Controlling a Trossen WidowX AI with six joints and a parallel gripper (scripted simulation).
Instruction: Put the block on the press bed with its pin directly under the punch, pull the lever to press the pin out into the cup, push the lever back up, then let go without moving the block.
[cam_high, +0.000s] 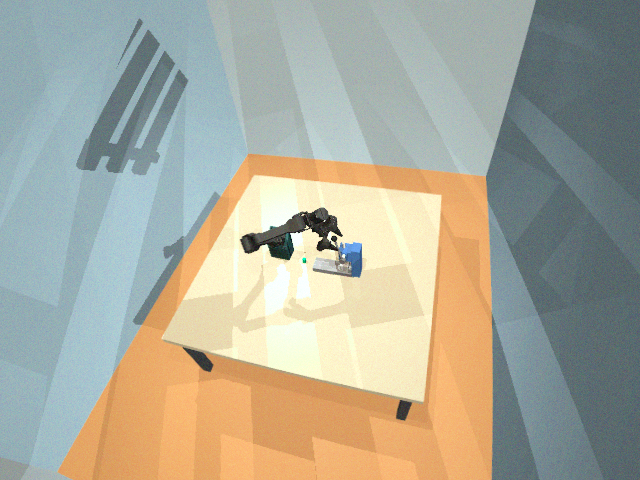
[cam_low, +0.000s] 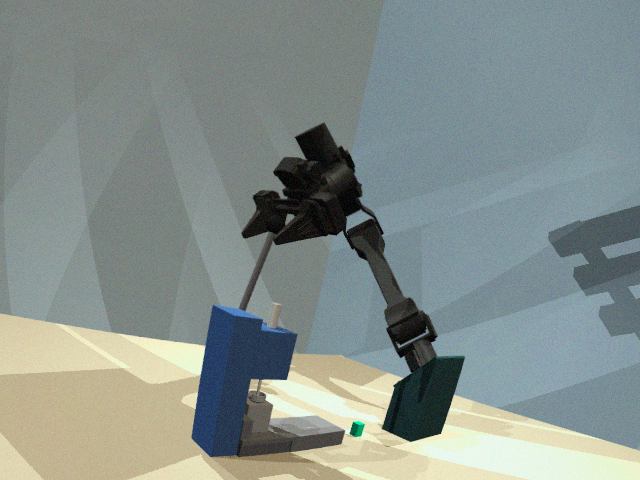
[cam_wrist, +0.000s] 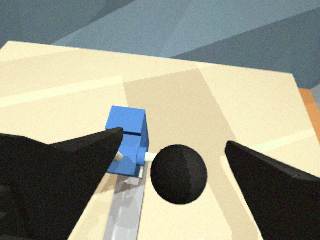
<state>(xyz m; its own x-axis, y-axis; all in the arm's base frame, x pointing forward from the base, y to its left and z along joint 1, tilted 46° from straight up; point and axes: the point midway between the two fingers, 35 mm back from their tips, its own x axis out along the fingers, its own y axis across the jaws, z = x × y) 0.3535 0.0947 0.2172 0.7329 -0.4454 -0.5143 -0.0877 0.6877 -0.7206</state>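
My gripper tip is 50 mm above the grey lever, 10 mm to the right of it and 10 mm past it. From my gripper tip the other things lie so: thin punch rod: 170 mm below, 70 mm to the left, 10 mm behind; small grey piece: 310 mm below, 270 mm to the left, 10 mm behind; small green cube: 300 mm below, 250 mm behind, 70 mm to the left.
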